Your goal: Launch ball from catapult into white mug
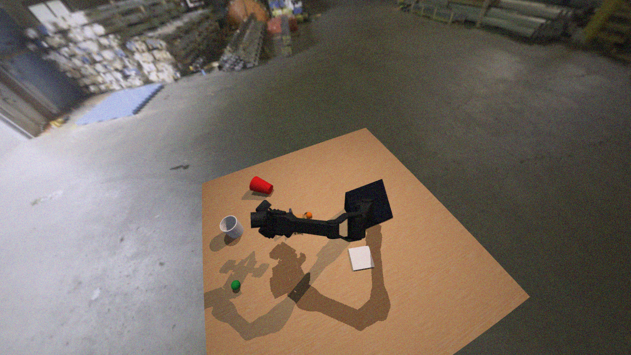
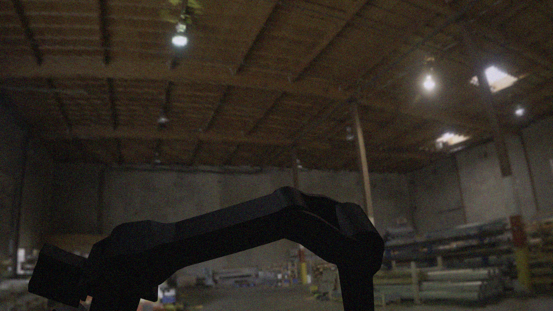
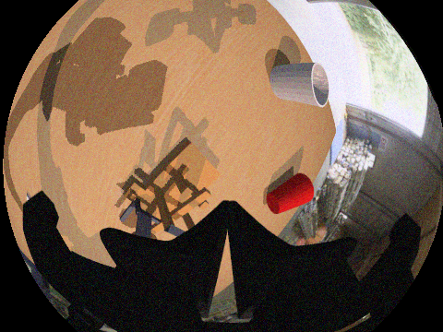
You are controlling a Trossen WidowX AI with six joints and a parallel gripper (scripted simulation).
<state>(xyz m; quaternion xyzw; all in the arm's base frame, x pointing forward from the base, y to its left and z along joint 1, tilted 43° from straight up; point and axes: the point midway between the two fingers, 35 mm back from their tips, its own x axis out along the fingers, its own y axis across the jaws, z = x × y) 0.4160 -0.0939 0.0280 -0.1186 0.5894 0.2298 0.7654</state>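
The orange ball is 16 cm behind my gripper tip and 9 cm below it. Round my gripper tip: white mug: 24 cm ahead, 12 cm below, 10 cm to the right; then green ball: 26 cm ahead, 18 cm to the left, 13 cm below; then wooden catapult: 10 cm below, 9 cm behind.
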